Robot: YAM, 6 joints.
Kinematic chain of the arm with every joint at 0, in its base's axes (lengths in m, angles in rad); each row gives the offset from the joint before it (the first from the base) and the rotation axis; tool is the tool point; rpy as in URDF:
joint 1: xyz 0 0 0.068 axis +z
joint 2: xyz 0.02 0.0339 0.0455 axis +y
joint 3: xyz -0.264 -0.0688 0 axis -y
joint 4: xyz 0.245 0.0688 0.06 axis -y
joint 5: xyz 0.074 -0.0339 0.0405 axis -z
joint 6: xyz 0.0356 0 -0.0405 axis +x
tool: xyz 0 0 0 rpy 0 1.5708 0
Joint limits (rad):
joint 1: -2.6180..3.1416
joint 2: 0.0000..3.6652
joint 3: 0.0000..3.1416
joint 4: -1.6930..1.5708
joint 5: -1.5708..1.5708
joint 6: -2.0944..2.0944
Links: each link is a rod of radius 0.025 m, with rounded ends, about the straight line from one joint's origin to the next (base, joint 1, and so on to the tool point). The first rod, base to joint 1, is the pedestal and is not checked.
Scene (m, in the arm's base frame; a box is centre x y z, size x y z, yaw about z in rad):
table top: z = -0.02
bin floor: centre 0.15 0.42 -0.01 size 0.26 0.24 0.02 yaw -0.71
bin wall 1: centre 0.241 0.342 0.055 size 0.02 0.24 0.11 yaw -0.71
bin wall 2: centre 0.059 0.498 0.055 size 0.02 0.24 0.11 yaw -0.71
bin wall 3: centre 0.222 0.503 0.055 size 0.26 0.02 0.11 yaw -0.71
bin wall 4: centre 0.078 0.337 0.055 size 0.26 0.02 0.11 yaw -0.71
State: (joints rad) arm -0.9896 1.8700 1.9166 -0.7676 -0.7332 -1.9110
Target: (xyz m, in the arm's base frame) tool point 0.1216 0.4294 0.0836
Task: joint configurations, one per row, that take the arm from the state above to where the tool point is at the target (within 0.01 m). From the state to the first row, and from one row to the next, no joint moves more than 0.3 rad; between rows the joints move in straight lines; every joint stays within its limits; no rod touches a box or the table.
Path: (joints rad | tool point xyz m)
1: -0.7476 1.8474 1.9400 -0.6751 -0.7669 -1.7967 | 0.3202 -0.2632 0.3951
2: -0.5056 1.8248 1.9633 -0.5826 -0.8007 -1.6825 | 0.3710 -0.1762 0.4198
3: -0.2637 1.8022 1.9867 -0.4901 -0.8344 -1.5682 | 0.3967 -0.0798 0.4449
4: -0.0217 1.7796 2.0101 -0.3976 -0.8682 -1.4539 | 0.3957 0.0186 0.4700
5: 0.2203 1.7570 2.0334 -0.3051 -0.9019 -1.3396 | 0.3688 0.1112 0.4948
6: 0.4743 1.9128 1.9425 -0.4194 -0.8821 -1.4825 | 0.3798 0.2259 0.3928
7: 0.7283 2.0685 1.8515 -0.5337 -0.8622 -1.6253 | 0.3322 0.3325 0.2850
8: 0.9823 2.2243 1.7605 -0.6480 -0.8424 -1.7682 | 0.2387 0.4055 0.1796
9: 1.2363 2.3800 1.6695 -0.7623 -0.8226 -1.9110 | 0.1216 0.4294 0.0836

